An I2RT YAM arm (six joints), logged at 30 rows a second.
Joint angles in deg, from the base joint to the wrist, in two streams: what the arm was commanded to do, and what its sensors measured. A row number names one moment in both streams.
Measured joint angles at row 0: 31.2 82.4 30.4 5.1 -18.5 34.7
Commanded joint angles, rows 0 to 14: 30.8 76.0 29.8 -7.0 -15.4 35.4; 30.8 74.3 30.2 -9.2 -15.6 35.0; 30.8 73.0 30.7 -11.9 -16.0 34.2; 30.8 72.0 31.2 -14.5 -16.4 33.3; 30.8 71.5 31.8 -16.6 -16.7 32.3; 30.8 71.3 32.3 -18.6 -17.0 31.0; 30.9 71.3 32.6 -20.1 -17.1 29.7; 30.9 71.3 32.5 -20.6 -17.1 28.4; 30.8 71.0 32.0 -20.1 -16.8 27.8; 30.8 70.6 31.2 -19.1 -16.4 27.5; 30.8 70.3 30.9 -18.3 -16.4 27.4; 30.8 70.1 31.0 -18.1 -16.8 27.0; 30.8 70.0 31.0 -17.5 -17.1 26.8; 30.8 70.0 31.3 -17.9 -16.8 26.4; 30.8 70.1 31.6 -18.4 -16.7 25.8
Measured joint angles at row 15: 31.0 71.0 31.3 -15.2 -17.3 29.5
